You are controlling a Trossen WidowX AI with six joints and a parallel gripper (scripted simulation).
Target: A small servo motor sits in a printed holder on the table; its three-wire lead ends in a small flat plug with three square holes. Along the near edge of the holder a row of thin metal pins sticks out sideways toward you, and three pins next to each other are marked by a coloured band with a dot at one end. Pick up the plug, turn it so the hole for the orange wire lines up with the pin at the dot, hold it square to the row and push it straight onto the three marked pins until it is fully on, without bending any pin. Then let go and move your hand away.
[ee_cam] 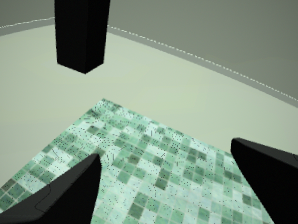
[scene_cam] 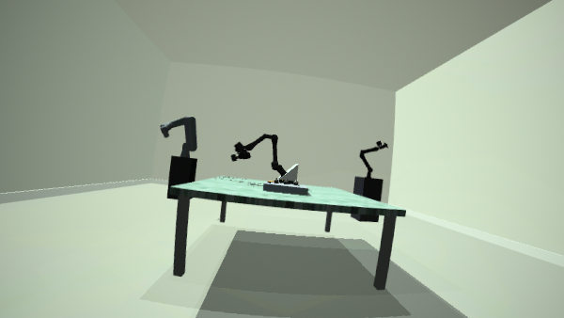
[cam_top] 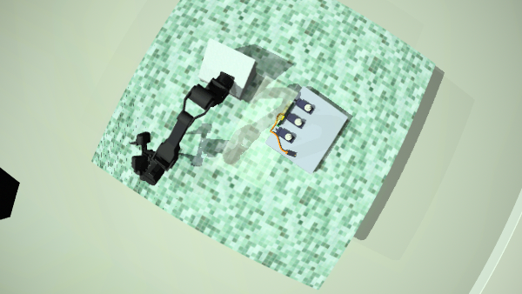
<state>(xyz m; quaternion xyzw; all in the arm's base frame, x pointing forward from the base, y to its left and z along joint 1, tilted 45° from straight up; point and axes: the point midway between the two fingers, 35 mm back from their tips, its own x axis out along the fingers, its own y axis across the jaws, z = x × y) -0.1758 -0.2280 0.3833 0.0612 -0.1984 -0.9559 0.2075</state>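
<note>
The yellow band lies 49 cm ahead of my gripper tip, 41 cm to the left of it and 13 cm below it. Round my gripper tip: grey printed holder (65 cm ahead, 41 cm to the left, 18 cm below).
</note>
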